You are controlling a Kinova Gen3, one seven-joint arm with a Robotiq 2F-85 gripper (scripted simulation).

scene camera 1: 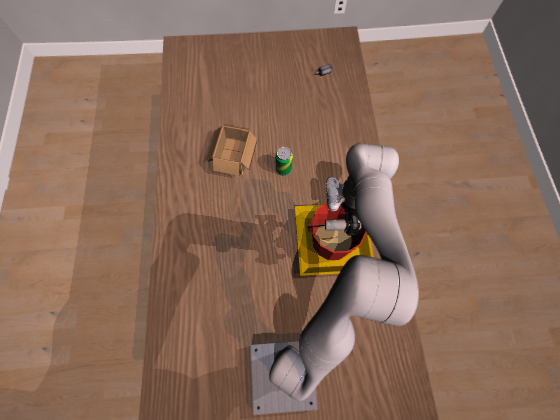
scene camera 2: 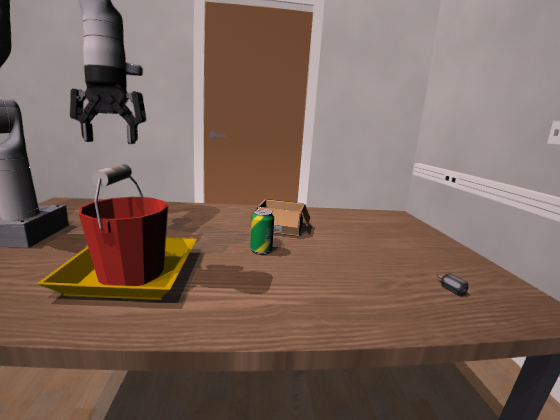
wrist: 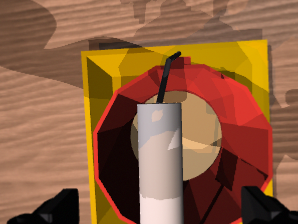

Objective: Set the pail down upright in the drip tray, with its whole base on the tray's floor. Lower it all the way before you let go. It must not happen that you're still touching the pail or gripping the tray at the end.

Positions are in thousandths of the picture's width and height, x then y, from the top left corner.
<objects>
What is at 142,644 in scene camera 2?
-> A yellow drip tray.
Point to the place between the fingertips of my gripper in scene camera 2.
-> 197,339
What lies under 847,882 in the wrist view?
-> My gripper.
</objects>
